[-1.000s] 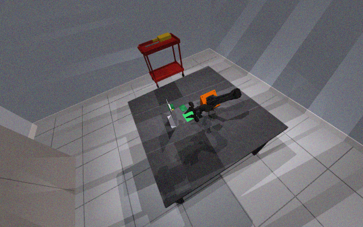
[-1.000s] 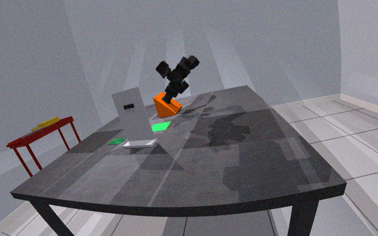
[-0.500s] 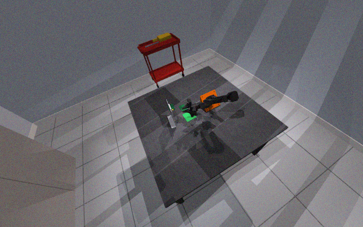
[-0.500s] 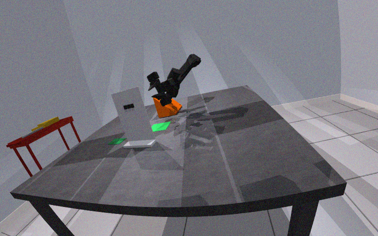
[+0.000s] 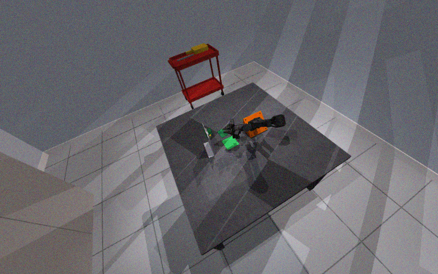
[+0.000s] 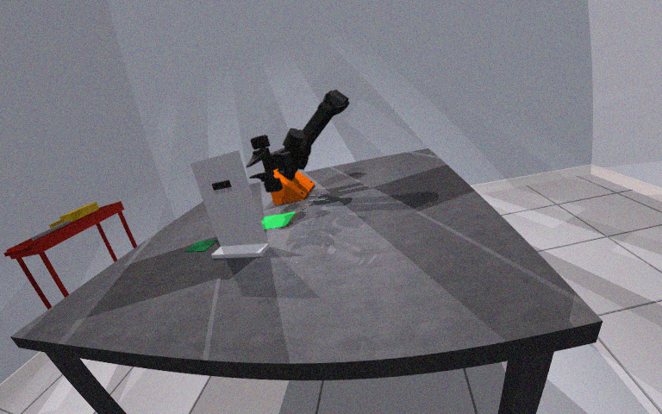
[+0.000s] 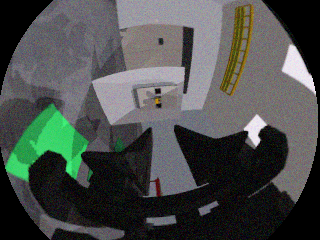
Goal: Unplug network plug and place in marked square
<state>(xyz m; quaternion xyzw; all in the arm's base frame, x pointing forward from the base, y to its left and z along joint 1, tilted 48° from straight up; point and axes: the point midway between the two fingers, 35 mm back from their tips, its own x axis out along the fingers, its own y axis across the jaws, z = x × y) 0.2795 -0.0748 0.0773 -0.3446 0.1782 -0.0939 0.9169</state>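
Right now my gripper tip is 50 mm past the green marked square, 10 mm to the right of it and 190 mm above it. Round my gripper tip: grey upright panel 140 mm ahead, 20 mm to the right, 70 mm below.
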